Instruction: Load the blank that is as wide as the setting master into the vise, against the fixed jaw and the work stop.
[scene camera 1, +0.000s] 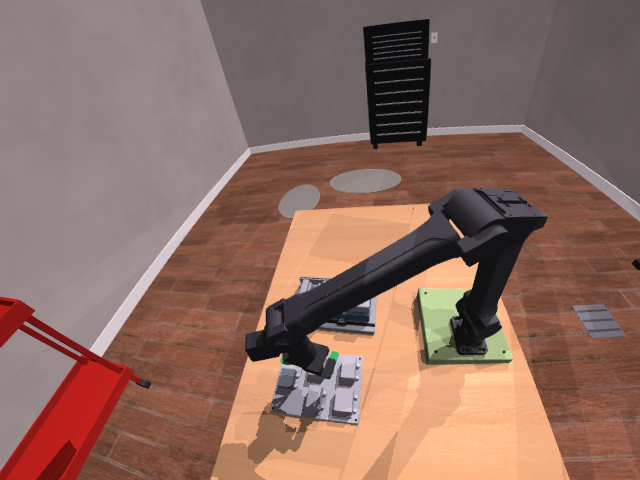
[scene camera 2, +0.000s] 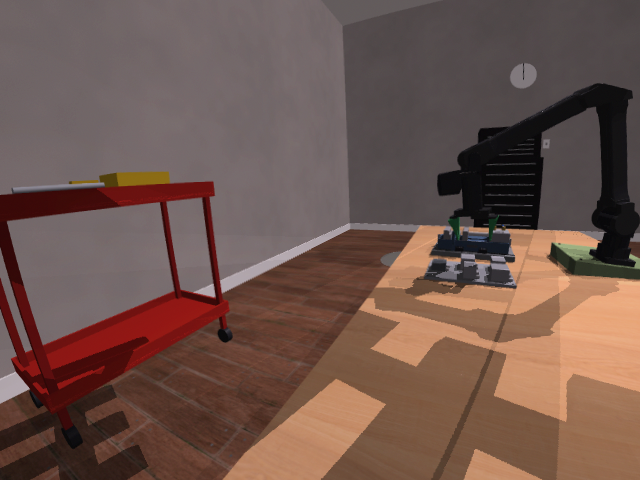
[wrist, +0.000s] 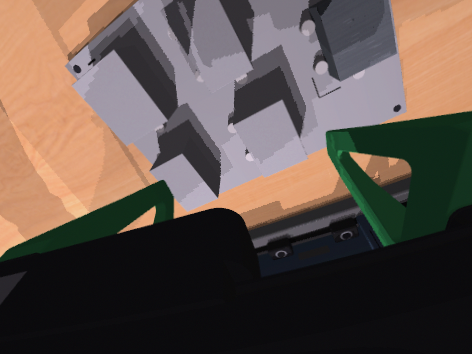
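Pixels of known places: gripper, between the fingertips: (scene camera 1: 316, 366) (scene camera 2: 473, 240) (wrist: 244, 166); arm's base, origin of its link: (scene camera 1: 467, 335) (scene camera 2: 610, 259).
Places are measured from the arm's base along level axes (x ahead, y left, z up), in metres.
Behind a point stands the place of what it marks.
Observation:
The vise (scene camera 1: 342, 321) {x 0.387, y -0.060, z -0.002 m} (scene camera 2: 473, 245) {x 0.424, y -0.079, z 0.006 m} (wrist: 312, 254) {x 0.427, y -0.079, z 0.004 m}, dark blue on a grey base, is partly hidden by the arm in scene camera 1. Beside it lies a grey plate (scene camera 1: 293, 401) {x 0.518, y 0.193, z -0.030 m} (scene camera 2: 448, 274) {x 0.514, y 0.188, z -0.030 m} (wrist: 345, 107) {x 0.525, y 0.070, z -0.030 m} with pegs. The dark grey block (scene camera 1: 285, 378) {x 0.547, y 0.135, z -0.005 m} (scene camera 2: 438, 264) {x 0.546, y 0.159, z -0.009 m} (wrist: 357, 37) {x 0.542, y 0.129, z -0.005 m} sits at one corner of the plate. Light grey blanks of differing widths stand on it: a long one (wrist: 122, 100) {x 0.373, y 0.185, z 0.006 m}, another long one (wrist: 215, 50) {x 0.453, y 0.174, z 0.006 m}, a squarish one (wrist: 270, 132) {x 0.457, y 0.101, z 0.006 m} and a small one (wrist: 185, 181) {x 0.365, y 0.098, z 0.006 m}. My gripper (scene camera 1: 308, 364) {x 0.441, y 0.118, z 0.068 m} (scene camera 2: 474, 237) {x 0.441, y 0.118, z 0.068 m} (wrist: 244, 166) {x 0.441, y 0.118, z 0.068 m} is open and empty above the plate's vise-side edge.
The arm stands on a green base plate (scene camera 1: 436, 341) {x 0.099, y 0.017, z 0.007 m} (scene camera 2: 573, 263) {x 0.130, y 0.059, z -0.004 m} at the right of the wooden table (scene camera 1: 398, 413) {x 0.223, y 0.206, z -0.038 m} (scene camera 2: 423, 423) {x 0.534, y 0.771, z -0.038 m}. A red cart (scene camera 1: 85, 408) (scene camera 2: 129, 330) stands on the floor to the left. A black louvred cabinet (scene camera 1: 397, 82) is by the far wall.

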